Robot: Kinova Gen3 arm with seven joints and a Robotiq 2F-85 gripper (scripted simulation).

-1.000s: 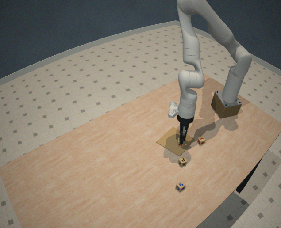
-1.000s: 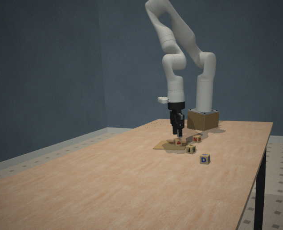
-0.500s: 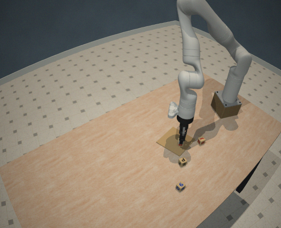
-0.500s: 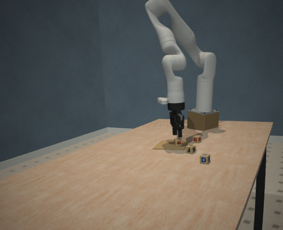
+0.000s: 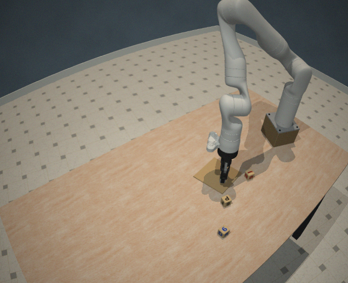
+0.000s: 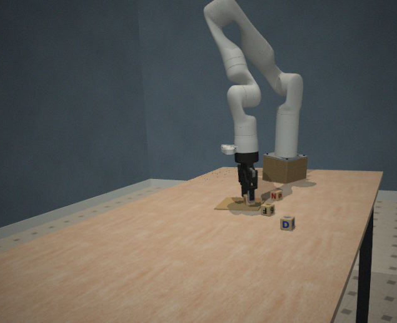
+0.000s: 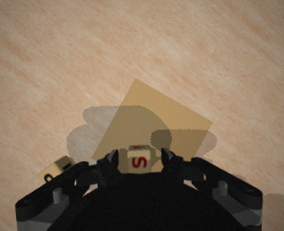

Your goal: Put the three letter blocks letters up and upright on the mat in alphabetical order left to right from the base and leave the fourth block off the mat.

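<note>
My hand is 1 cm past the tan mat, 3 cm to the left of it and 3 cm above it.
</note>
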